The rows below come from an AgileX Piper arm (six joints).
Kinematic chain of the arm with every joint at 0, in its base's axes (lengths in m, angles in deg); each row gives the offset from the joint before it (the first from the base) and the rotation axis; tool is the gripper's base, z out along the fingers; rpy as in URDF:
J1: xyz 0 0 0.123 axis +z
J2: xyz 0 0 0 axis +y
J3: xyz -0.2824 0 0.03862 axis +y
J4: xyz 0.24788 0 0.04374 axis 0.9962 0 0.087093
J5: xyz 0 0 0 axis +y
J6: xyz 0.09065 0 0.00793 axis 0.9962 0 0.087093
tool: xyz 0 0 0 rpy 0 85 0
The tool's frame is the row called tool.
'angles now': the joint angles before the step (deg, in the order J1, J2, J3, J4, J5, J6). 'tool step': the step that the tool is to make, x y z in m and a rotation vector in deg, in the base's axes. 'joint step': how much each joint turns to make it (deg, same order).
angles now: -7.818 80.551 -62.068 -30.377 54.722 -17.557
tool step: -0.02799 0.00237 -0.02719 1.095 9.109 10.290
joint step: -1.890 -3.575 8.420 5.360 -1.559 -15.235
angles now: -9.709 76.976 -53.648 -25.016 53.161 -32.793
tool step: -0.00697 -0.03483 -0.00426 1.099 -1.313 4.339
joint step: -10.530 0.000 0.995 7.507 -7.171 -16.853
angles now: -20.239 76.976 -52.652 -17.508 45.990 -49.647
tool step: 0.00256 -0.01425 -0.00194 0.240 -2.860 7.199
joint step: -5.055 0.718 0.177 8.868 -6.110 -16.010
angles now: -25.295 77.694 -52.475 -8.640 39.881 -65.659
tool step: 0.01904 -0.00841 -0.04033 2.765 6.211 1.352
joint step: -0.050 8.618 0.000 0.428 -1.979 -1.480
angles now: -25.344 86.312 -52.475 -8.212 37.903 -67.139
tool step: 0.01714 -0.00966 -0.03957 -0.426 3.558 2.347
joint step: 0.000 8.291 0.000 -2.827 -5.337 -0.066
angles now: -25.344 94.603 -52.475 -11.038 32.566 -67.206
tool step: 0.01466 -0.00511 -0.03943 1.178 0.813 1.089
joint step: 0.000 7.816 -0.001 -0.176 -6.701 0.001
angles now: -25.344 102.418 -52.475 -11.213 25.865 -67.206
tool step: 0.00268 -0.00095 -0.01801 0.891 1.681 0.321
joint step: 0.000 3.316 0.001 -0.174 -1.444 -0.001
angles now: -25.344 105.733 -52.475 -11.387 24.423 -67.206
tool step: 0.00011 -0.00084 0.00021 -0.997 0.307 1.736
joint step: 0.000 0.000 0.001 -1.217 -0.227 -0.840
